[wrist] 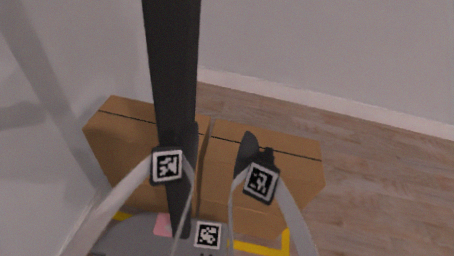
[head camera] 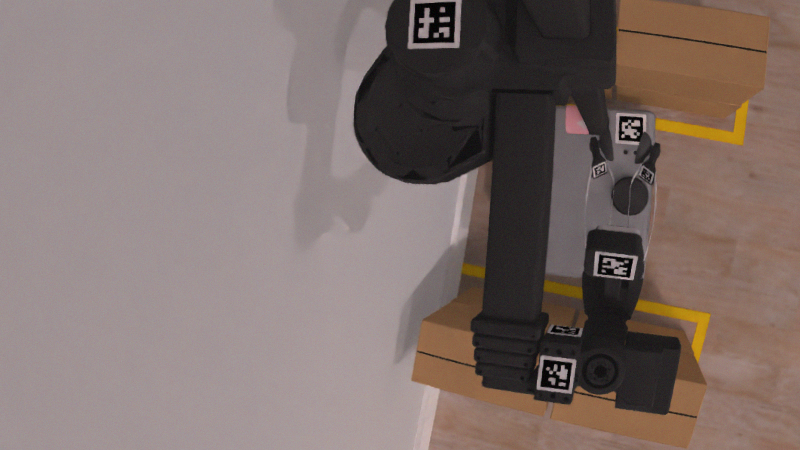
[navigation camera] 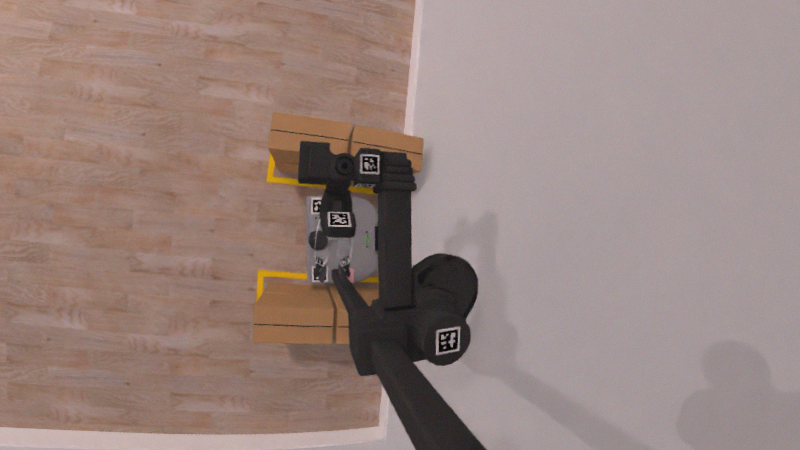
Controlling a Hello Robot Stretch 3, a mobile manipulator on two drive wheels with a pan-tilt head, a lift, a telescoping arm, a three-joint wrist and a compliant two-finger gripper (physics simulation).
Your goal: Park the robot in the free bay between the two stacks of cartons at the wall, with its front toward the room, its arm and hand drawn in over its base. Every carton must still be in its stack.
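Frame: origin at the robot's base, x ahead, y left, z up, level; metres.
Where they show: gripper, fingertip midpoint: [head camera: 625, 133] [navigation camera: 331, 280]; robot's base at its link origin: [head camera: 626, 195] [navigation camera: 317, 238].
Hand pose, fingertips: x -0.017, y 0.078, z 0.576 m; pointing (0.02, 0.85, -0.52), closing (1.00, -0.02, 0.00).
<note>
Each offset is from my fingertips to the top centre of the thing. "*": to the spot under its first point. Level surfaces: height alone.
My base [head camera: 570, 223] [navigation camera: 363, 212] stands between the two carton stacks, rounded end toward the wall, lidar end toward the room. It covers part of the yellow line beside the mast-side stack {0.110 m ahead, 0.182 m left, 0.215 m down} [head camera: 693, 72] [navigation camera: 293, 316] [wrist: 300, 180]; whether it touches that stack I cannot tell. The other stack [head camera: 447, 341] [navigation camera: 310, 134] lies past my wrist, with a strip of floor between it and the base. The visible cartons look stacked; some are hidden behind my mast and arm. My arm [head camera: 517, 212] [navigation camera: 394, 246] is drawn in. My gripper [head camera: 623, 153] [navigation camera: 332, 269] [wrist: 218, 143] is open, folded back over the base.
The wall [head camera: 167, 223] [navigation camera: 615, 167] [wrist: 325, 50] stands behind the rounded end. Yellow floor lines {* 0.176 m ahead, 0.078 m left, 0.575 m down} [head camera: 699, 130] [navigation camera: 286, 274] [wrist: 257, 248] edge both sides of the bay. In the head and navigation views my wrist overlaps the far-side stack. Wooden floor {0.575 m down} [navigation camera: 139, 223] extends on the room side.
</note>
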